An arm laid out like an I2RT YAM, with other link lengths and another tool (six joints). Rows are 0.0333 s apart.
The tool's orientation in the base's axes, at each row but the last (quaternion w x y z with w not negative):
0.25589 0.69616 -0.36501 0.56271
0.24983 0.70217 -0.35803 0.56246
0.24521 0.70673 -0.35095 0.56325
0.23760 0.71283 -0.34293 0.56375
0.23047 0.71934 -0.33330 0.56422
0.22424 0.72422 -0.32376 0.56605
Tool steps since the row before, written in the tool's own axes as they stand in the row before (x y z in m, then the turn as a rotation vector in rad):
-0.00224 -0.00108 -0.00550 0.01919 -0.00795 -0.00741
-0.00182 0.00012 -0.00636 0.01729 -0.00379 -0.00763
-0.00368 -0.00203 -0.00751 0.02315 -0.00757 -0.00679
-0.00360 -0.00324 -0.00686 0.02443 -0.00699 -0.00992
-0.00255 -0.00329 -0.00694 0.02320 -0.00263 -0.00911
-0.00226 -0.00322 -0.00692 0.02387 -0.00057 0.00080
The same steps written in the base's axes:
-0.00265 0.00536 -0.00082 0.00383 0.00625 0.02080
-0.00418 0.00512 -0.00023 0.00023 0.00426 0.01880
-0.00356 0.00767 -0.00162 0.00437 0.00474 0.02445
-0.00241 0.00788 -0.00160 0.00209 0.00635 0.02645
-0.00249 0.00768 -0.00053 -0.00078 0.00312 0.02486
-0.00268 0.00749 -0.00026 0.00452 -0.00529 0.02285

